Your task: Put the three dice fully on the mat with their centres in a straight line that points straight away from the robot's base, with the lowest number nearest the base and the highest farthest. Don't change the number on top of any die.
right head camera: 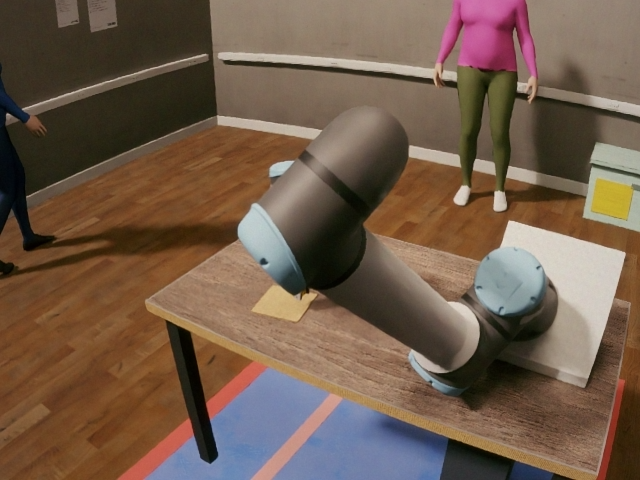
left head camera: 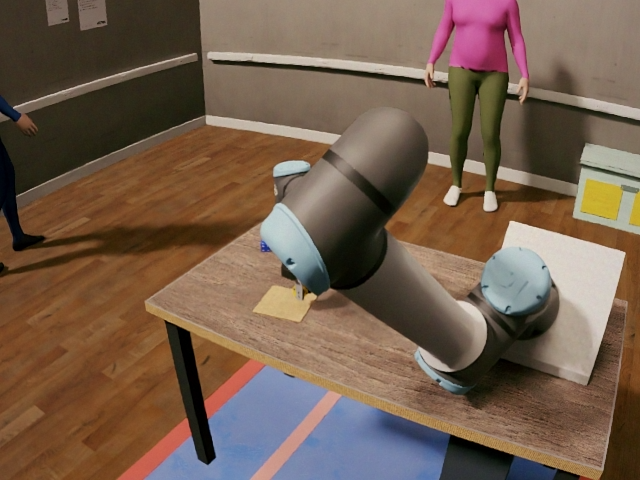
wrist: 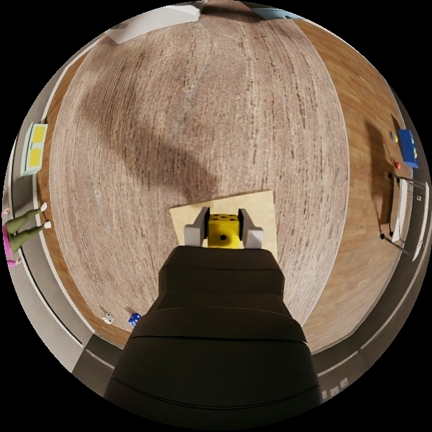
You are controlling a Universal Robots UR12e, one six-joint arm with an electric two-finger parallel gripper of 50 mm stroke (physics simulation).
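Places are measured from the arm's base along level axes (x right, y ahead, z up), in centimetres.
Where they show: gripper, fingertip midpoint: [right head camera: 301, 295] [left head camera: 303, 295].
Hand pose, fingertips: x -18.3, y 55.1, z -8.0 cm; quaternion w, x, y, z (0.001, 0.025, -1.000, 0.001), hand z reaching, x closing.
After its pixels a point has its place.
The yellow die [left head camera: 296, 290] [wrist: 223, 235] is between the fingers of my gripper [left head camera: 299, 292] @[x -18.3, y 55.1, z -8.0 cm] [wrist: 223, 217], which is shut on it. Its larger visible face in the wrist view shows one pip. Die and fingertips are low at the tan mat [left head camera: 281, 304] @[x -20.9, y 61.0, z -11.8 cm] [right head camera: 279, 305] @[x -21.4, y 60.8, z -11.8 cm] [wrist: 260, 204], near its base-side part; I cannot tell whether the die touches it. The blue die [left head camera: 265, 246] @[x -0.6, y 84.2, z -10.1 cm] [wrist: 134, 319] is on the table beyond the mat, partly hidden by the arm in the left head view. The white die [wrist: 108, 317] is beside it, near the table's far edge.
The wooden table [left head camera: 222, 310] @[x -32.6, y 72.7, z -12.2 cm] [right head camera: 222, 310] @[x -32.5, y 72.3, z -12.2 cm] [wrist: 150, 100] carries the arm. A white board [left head camera: 578, 289] @[x 5.6, y -12.6, z 5.4 cm] [right head camera: 578, 289] @[x 5.8, y -12.8, z 5.6 cm] [wrist: 155, 25] lies by the robot's base. The arm's elbow and forearm hang over the table and block much of both head views. Two people stand off the table.
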